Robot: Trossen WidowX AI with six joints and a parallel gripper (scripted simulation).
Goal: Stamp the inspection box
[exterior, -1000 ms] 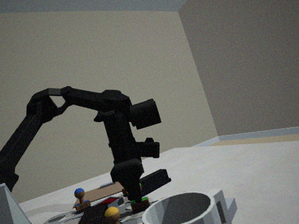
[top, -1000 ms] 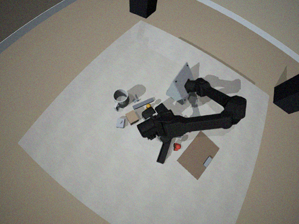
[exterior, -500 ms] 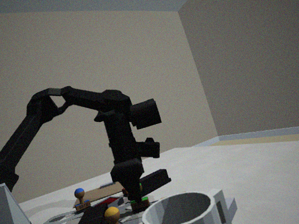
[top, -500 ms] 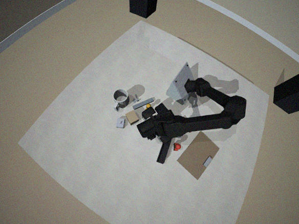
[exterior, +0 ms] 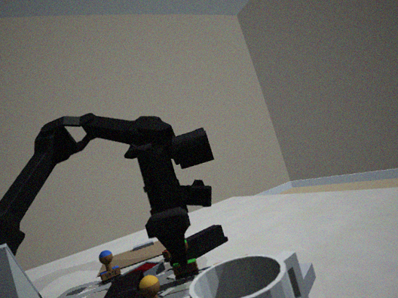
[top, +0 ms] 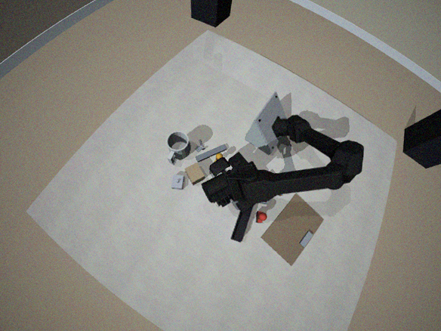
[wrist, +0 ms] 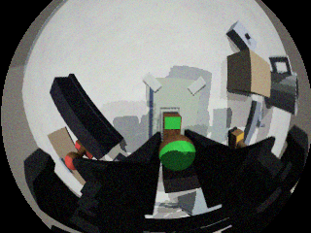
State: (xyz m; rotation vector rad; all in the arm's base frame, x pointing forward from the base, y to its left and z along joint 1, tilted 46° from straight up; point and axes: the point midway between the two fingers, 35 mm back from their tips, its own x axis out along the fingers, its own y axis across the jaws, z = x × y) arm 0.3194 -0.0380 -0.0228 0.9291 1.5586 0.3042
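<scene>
Right now my gripper tip is 10 mm short of the card, 10 mm to the left of it and 30 mm above it. The rest, counted from my gripper tip: black block 110 mm behind, 10 mm below; then green-knobbed stamp right at my gripper tip; then yellow-knobbed stamp 80 mm behind, 90 mm to the right, 10 mm below.
</scene>
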